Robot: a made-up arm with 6 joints.
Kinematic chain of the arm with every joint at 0, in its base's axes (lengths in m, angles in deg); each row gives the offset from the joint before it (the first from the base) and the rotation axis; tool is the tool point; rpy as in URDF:
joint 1: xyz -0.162 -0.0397 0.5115 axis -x
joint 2: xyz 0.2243 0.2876 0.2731 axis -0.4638 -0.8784 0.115
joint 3: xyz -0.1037 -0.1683 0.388 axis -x
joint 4: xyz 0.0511 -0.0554 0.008 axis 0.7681 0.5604 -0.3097
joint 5: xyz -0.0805 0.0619 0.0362 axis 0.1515 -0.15 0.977
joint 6: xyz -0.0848 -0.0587 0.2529 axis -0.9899 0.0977 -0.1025
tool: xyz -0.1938 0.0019 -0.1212 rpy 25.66 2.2 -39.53
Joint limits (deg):
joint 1: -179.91..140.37
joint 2: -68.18..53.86
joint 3: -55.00..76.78
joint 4: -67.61..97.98
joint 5: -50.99..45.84
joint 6: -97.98..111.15
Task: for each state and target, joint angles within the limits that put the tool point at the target. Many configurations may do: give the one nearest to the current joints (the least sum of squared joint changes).
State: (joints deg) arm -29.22 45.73 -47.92 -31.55 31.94 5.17
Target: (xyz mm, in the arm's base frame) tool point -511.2 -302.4 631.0
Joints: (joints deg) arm -70.31 53.86 -50.07 -38.69 2.40 17.96
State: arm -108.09 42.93 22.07 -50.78 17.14 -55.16
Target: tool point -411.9 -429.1 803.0
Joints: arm -85.04 19.30 21.67 -44.22 -32.88 -60.46
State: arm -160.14 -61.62 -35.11 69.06 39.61 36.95
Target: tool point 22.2 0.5 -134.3
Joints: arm -149.43 -61.82 -24.97 67.55 32.04 32.90
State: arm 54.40 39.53 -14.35 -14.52 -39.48 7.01
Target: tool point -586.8 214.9 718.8
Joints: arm 27.24 53.66 -20.11 -29.82 -14.27 13.07
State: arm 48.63 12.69 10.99 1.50 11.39 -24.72
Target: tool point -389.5 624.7 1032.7
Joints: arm 42.98 7.48 11.56 9.75 9.84 -25.89
